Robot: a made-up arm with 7 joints.
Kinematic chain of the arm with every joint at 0, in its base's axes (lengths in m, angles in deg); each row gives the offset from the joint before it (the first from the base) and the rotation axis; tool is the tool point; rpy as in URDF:
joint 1: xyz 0.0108 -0.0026 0.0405 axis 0 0.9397 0.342
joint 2: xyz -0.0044 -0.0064 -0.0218 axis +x
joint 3: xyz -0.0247 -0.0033 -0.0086 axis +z
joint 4: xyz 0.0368 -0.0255 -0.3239 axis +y
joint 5: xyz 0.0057 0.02 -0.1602 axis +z
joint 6: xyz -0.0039 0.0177 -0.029 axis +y
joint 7: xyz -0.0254 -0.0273 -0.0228 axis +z
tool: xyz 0.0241 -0.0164 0.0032 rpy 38.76 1 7.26
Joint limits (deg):
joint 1: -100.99..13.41
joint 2: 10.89..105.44
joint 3: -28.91..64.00
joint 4: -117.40..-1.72
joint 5: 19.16..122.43
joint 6: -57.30..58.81
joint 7: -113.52..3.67
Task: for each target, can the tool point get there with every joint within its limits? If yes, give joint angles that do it. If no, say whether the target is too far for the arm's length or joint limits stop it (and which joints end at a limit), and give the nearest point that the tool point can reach.
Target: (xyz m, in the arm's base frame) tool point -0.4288 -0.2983 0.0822
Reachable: no: joint limits stop it (at a limit: joint 1, joint 2, joint 4, joint 5, joint 7) | nearest point -0.1633 0.1538 0.1617 | short by 0.530 m
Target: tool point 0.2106 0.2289 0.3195
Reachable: yes | joints -89.32 65.36 36.64 -80.39 37.42 42.42 -14.44
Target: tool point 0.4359 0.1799 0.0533
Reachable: yes | joints -60.35 26.87 46.27 -60.84 90.23 -0.77 -67.45
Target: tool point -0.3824 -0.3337 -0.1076
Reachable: no: joint limits stop it (at a limit: joint 1, joint 2, joint 3, joint 4, joint 7) | nearest point 0.0456 -0.0896 -0.2453 | short by 0.512 m
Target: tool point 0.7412 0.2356 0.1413
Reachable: no: too far | nearest point 0.5682 0.1746 0.1158 | short by 0.185 m
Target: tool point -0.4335 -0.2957 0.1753
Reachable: no: joint limits stop it (at a limit: joint 1, joint 2, joint 4, joint 5, joint 7) | nearest point -0.1502 0.1424 0.1920 | short by 0.522 m
